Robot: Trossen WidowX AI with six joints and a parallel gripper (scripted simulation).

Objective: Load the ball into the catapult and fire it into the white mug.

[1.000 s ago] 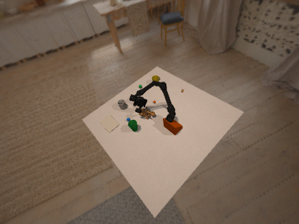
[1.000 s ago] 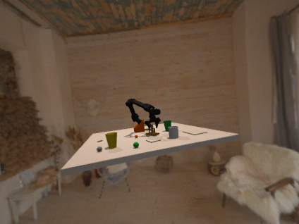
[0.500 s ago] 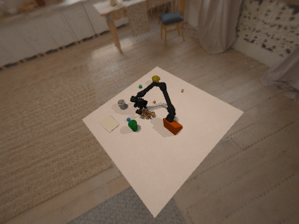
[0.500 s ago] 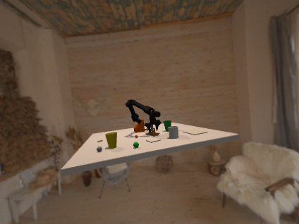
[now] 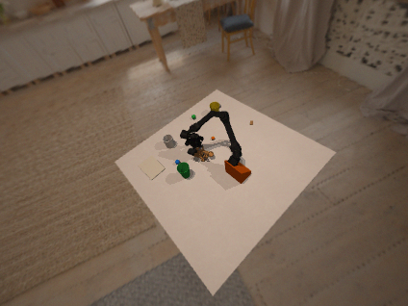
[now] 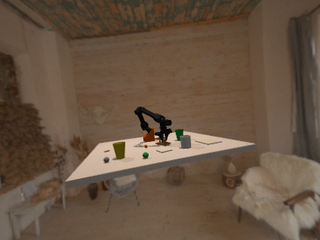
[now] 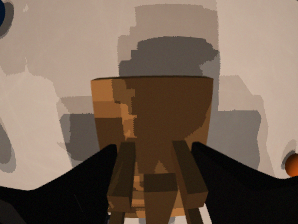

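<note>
Right now the orange ball is 1 cm ahead of my gripper tip, 20 cm to the right of it and 2 cm below it. The rest, counted from my gripper tip: blue ball 5 cm ahead, 18 cm to the left, 1 cm below; wooden catapult 6 cm behind, 2 cm to the right, 2 cm above; green mug 9 cm behind, 21 cm to the left.
</note>
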